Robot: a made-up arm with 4 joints.
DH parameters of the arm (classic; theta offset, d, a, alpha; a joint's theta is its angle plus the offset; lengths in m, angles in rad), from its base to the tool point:
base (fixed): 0 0.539 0.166 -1.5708
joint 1: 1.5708 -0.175 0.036 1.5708
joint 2: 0 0.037 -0.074 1.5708
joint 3: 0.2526 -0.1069 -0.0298 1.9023
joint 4: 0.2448 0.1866 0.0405 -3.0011
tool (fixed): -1.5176 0.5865 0 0
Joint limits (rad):
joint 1: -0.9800..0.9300
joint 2: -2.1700..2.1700
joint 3: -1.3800..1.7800
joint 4: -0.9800..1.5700
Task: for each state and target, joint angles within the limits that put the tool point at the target. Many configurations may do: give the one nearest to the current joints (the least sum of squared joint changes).
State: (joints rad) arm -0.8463 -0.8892 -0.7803 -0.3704
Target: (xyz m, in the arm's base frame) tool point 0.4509 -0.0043 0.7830
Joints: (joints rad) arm -0.4695 -1.4221 0.1173 -0.2701
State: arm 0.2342 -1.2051 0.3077 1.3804
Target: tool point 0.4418 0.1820 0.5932
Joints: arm 0.2417 -1.2956 0.3993 1.4250
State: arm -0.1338 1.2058 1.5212 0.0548
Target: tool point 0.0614 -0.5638 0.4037
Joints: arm -0.0168 1.5447 1.6858 0.1289
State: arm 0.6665 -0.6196 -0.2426 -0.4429
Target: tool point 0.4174 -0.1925 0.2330
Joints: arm 0.9300 -1.1099 -0.2848 -0.9375
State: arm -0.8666 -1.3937 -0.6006 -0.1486
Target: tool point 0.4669 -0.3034 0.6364
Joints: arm -0.0437 -1.7080 -0.9204 -0.1762
